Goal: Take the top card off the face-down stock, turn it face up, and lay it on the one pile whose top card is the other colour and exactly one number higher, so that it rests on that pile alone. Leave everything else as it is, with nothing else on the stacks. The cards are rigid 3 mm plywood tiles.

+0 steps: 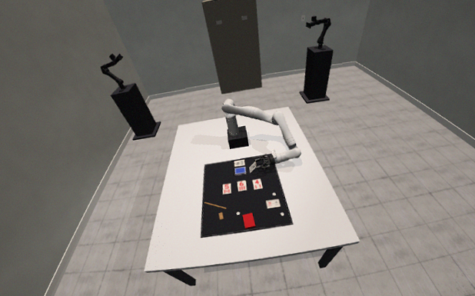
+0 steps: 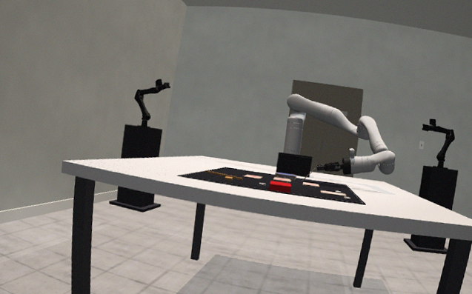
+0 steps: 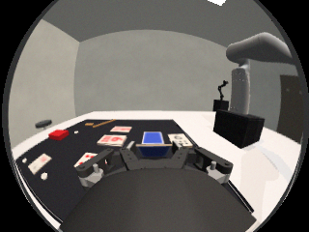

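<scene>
Now: the blue-backed card 40 mm to the right of my hand and 30 mm below it. The rest, counted from my hand: black mat (170 mm ahead, 150 mm to the right, 80 mm below); then black 6 card (140 mm to the right, 90 mm behind, 60 mm below); then red block (430 mm ahead, 120 mm to the right, 60 mm below).
</scene>
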